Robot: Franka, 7 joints.
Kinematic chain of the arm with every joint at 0, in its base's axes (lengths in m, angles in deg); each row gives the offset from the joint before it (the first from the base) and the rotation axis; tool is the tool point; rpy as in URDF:
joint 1: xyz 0 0 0.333 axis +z
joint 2: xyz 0 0 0 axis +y
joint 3: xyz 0 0 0.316 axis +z
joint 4: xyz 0.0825 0 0 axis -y
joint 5: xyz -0.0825 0 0.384 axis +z
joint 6: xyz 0 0 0 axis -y
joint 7: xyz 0.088 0 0 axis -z
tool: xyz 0 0 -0.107 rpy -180 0 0
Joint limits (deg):
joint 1: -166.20..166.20
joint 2: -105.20..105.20
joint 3: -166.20..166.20
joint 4: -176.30..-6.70
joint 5: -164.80..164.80
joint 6: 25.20..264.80
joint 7: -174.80..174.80
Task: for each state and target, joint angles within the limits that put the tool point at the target. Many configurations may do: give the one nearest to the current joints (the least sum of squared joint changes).
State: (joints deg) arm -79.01 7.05 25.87 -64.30 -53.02 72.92 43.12
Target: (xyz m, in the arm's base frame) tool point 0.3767 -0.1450 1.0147
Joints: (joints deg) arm -60.54 -3.33 46.16 -48.53 -55.47 99.40 43.12
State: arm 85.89 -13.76 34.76 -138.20 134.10 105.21 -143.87
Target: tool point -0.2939 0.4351 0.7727
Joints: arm 82.46 -14.46 30.32 -104.86 138.97 104.67 -143.87
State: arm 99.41 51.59 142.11 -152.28 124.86 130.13 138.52
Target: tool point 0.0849 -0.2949 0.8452
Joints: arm 124.59 46.32 166.20 -121.54 125.40 118.94 138.52
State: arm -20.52 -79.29 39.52 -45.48 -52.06 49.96 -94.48
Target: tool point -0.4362 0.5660 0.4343
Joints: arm -35.71 -105.20 54.44 -37.02 -50.70 57.92 -94.48
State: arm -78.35 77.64 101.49 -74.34 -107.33 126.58 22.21
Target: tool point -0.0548 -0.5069 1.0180
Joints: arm -122.45 45.93 129.54 -31.82 -109.08 136.44 22.21
